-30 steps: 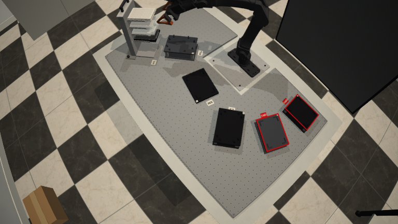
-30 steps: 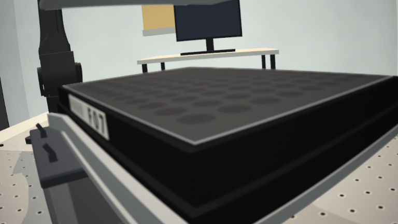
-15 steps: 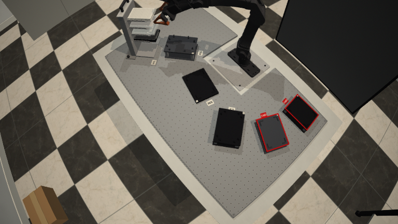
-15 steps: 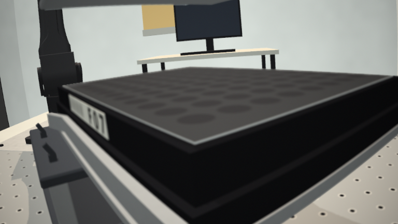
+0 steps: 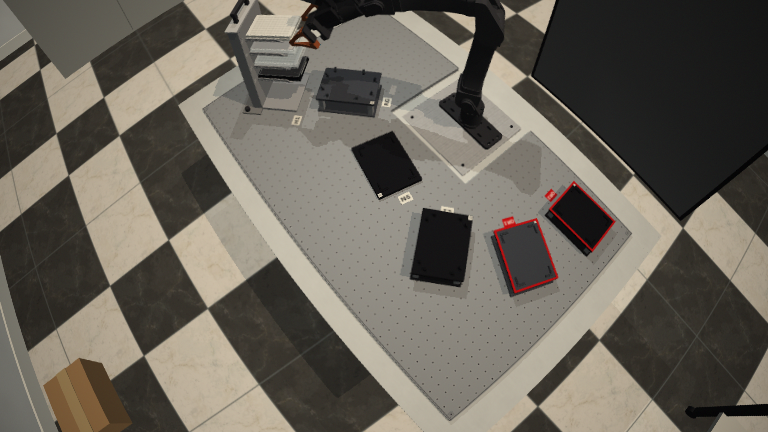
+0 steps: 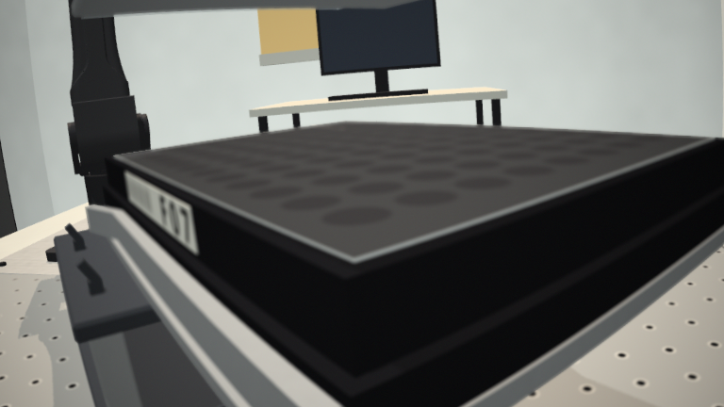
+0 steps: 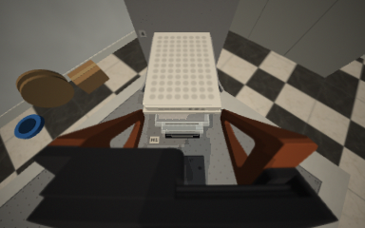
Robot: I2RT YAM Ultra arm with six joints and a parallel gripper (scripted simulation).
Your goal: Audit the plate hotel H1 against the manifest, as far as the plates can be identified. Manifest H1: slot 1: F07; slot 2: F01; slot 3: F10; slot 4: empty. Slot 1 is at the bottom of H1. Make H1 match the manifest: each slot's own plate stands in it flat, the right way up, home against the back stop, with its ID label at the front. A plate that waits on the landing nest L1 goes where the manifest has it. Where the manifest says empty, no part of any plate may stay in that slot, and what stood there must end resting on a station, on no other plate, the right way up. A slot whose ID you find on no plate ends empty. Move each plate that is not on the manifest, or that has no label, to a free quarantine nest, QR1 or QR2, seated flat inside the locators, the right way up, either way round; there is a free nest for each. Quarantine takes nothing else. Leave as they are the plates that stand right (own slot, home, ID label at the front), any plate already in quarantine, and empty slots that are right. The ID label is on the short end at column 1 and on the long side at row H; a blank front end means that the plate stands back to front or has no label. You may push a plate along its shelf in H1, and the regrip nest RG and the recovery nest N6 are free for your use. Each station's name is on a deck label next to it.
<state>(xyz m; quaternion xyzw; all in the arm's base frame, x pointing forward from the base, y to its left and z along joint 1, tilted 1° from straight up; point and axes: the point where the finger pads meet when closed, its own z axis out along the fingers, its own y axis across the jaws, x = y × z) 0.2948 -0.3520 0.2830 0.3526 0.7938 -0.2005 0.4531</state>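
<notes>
My hand is 5 cm to the left of the white well plate, 5 cm short of it and 1 cm below it. Also, from my hand: clear plate 10 cm below, 5 cm to the right, 5 cm ahead; then black plate 15 cm below, 5 cm to the right, 5 cm ahead; then regrip nest RG 21 cm below, 9 cm to the left, 8 cm behind.
</notes>
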